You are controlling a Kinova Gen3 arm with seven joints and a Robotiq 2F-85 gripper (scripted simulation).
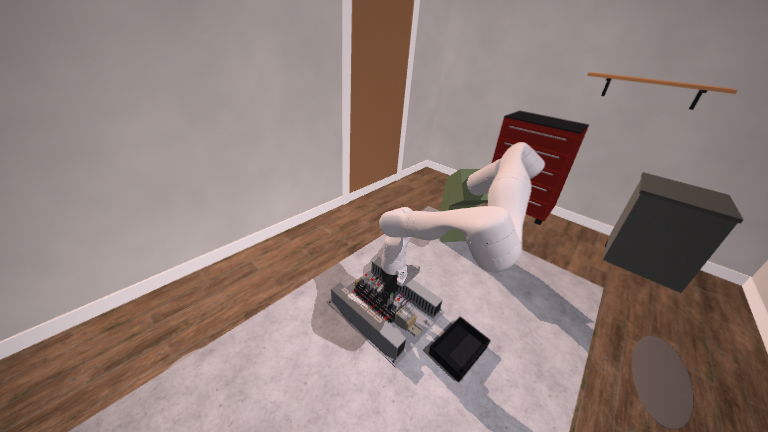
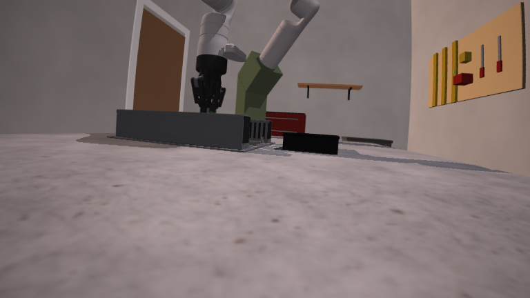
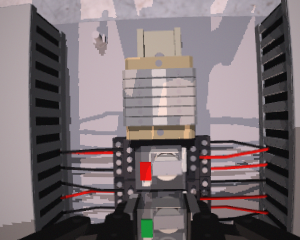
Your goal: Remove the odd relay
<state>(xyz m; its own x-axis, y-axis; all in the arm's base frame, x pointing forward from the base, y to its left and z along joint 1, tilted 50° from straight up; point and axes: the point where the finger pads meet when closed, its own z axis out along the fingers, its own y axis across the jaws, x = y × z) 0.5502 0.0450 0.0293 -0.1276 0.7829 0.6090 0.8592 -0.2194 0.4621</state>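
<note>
Now: hand 8 cm past the black parts tray, 24 cm to the right of it and 4 cm above it. Also, from my hand: relay: 1 cm below.
</note>
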